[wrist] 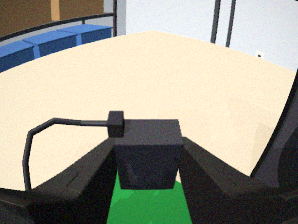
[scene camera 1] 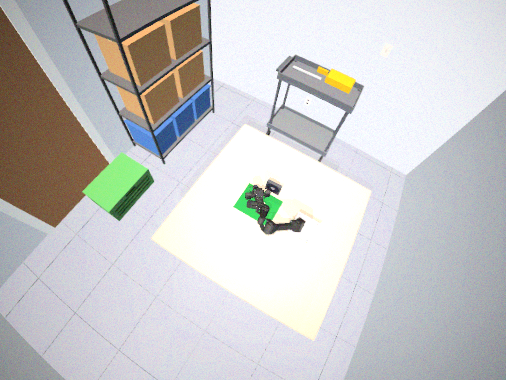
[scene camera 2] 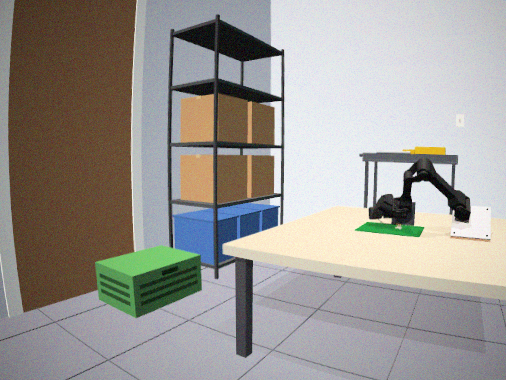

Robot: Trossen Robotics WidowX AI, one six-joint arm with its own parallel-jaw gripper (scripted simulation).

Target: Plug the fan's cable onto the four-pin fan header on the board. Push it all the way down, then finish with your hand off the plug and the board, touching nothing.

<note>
The pictures show: my gripper and a dark fan plug.
</note>
